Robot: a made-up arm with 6 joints.
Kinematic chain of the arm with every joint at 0, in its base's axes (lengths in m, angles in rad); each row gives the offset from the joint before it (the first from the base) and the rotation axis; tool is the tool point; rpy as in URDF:
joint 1: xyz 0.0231 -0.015 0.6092 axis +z
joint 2: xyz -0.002 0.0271 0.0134 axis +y
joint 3: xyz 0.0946 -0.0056 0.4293 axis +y
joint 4: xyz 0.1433 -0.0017 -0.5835 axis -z
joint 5: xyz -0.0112 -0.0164 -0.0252 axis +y
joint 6: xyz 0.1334 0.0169 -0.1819 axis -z
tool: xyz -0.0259 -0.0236 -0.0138 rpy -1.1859 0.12 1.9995
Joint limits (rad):
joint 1: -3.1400..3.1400
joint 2: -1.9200..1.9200
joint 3: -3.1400..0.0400
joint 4: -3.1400..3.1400
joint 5: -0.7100..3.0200
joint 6: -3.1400..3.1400
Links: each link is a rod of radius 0.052 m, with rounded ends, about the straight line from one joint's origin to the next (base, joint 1, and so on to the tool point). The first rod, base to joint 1, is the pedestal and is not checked.
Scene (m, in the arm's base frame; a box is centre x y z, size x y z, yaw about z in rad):
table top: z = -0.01
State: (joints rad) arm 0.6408 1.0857 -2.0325 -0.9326 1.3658 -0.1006
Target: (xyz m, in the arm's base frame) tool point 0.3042 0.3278 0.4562
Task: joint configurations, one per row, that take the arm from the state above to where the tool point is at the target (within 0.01 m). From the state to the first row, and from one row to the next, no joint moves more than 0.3 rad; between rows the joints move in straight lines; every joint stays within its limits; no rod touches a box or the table.
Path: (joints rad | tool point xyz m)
1: 0.7302 0.9387 -1.7887 -0.8249 1.5419 -0.0763 | 0.8358 0.5156 0.3399
2: 0.8196 0.7916 -1.5450 -0.7173 1.7180 -0.0521 | 0.6982 0.4974 0.3507
3: 0.9090 0.6446 -1.3012 -0.6096 1.8942 -0.0278 | 0.5587 0.4576 0.3749
4: 0.9983 0.4976 -1.0575 -0.5019 2.0703 -0.0036 | 0.4252 0.3996 0.4112
5: 1.0877 0.3505 -0.8137 -0.3943 2.2464 0.0207 | 0.3042 0.3278 0.4562

